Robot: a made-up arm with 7 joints. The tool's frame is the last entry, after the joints.
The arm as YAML. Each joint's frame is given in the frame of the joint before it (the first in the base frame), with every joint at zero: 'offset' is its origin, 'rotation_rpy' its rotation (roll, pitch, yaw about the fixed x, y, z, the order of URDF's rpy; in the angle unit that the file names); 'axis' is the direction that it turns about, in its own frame. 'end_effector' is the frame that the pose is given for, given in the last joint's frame.
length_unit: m
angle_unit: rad
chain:
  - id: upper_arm
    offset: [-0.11, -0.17, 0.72]
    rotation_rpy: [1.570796, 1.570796, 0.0]
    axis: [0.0, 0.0, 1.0]
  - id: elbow
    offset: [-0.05, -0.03, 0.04]
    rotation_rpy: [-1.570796, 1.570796, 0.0]
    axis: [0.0, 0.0, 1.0]
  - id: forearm
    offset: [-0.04, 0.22, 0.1]
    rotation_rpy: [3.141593, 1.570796, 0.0]
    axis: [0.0, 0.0, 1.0]
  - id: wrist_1
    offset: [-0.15, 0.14, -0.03]
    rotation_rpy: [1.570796, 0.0, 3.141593]
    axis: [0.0, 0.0, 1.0]
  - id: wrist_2
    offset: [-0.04, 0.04, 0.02]
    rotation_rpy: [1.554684, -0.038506, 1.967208]
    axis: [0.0, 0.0, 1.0]
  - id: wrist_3
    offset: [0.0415, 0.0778, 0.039]
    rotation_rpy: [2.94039, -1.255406, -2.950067]
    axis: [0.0, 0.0, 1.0]
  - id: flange
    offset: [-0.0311, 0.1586, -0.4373]
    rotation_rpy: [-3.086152, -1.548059, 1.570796]
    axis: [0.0, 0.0, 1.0]
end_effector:
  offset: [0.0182, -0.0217, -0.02]
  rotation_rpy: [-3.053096, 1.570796, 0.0]
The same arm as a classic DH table. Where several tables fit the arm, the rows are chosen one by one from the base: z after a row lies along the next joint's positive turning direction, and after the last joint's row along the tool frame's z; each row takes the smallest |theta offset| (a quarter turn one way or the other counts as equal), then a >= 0, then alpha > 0; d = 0 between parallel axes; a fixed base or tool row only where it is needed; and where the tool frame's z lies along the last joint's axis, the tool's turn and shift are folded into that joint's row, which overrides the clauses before.
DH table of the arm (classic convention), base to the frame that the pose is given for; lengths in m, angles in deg. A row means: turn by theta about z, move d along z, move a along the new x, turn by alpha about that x. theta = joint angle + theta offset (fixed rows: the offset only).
base (fixed): a -0.1100  alpha 90.00  d 0.7200  theta_offset 0.00
upper_arm: a 0.0500  alpha 90.00  d 0.2100  theta_offset 90.00
elbow: a 0.2200  alpha -90.00  d 0.0700  theta_offset 0.00
forearm: a 0.1500  alpha 90.00  d 0.0100  theta_offset -90.00
wrist_1: a -0.0523  alpha -89.08  d 0.1603  theta_offset -67.32
wrist_2: a 0.0786  alpha -107.69  d 0.0048  theta_offset -88.93
wrist_3: a 0.0223  alpha 91.30  d -0.4756  theta_offset 89.45
flange: a 0.0200  alpha 90.00  d 0.1401  theta_offset -5.00
tool (fixed): a 0.0000  alpha 0.00  d -0.0200  theta_offset -90.00

